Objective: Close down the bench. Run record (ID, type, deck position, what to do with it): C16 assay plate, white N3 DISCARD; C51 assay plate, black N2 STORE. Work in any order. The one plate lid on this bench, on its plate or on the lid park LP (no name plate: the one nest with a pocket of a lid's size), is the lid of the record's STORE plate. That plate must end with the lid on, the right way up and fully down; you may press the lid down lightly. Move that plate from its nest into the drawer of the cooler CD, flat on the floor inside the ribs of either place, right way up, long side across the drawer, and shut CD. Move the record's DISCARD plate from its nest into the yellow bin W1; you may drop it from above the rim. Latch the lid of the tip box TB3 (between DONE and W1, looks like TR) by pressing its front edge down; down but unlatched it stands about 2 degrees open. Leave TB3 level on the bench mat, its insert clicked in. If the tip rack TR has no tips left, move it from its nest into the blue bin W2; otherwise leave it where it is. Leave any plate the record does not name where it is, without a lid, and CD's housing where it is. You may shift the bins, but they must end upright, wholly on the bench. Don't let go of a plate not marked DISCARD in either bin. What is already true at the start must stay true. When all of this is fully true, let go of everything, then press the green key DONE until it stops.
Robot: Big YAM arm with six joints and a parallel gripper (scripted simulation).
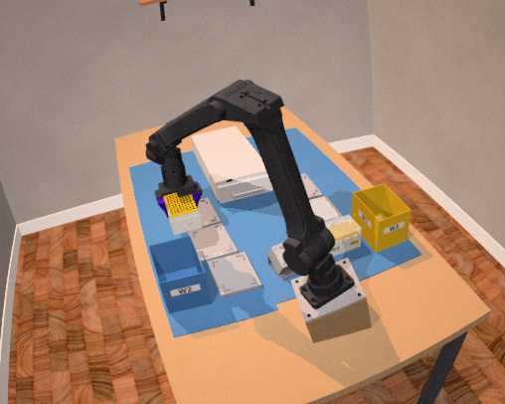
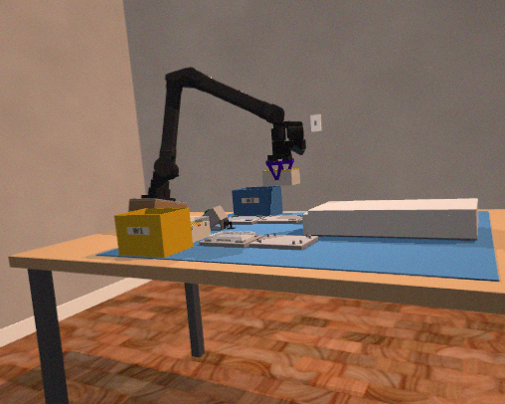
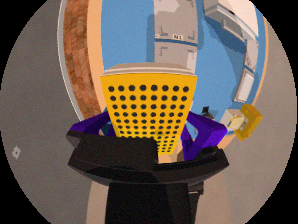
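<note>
Right now my hand is 220 mm past the green key DONE, 230 mm to the left of it and 100 mm above it. The rest, counted from my hand: tip rack TR (10 mm behind, 10 mm above); blue bin W2 (150 mm behind, 70 mm to the left, 130 mm below); name plate N1 (120 mm ahead, 90 mm to the right, 150 mm below).
</note>
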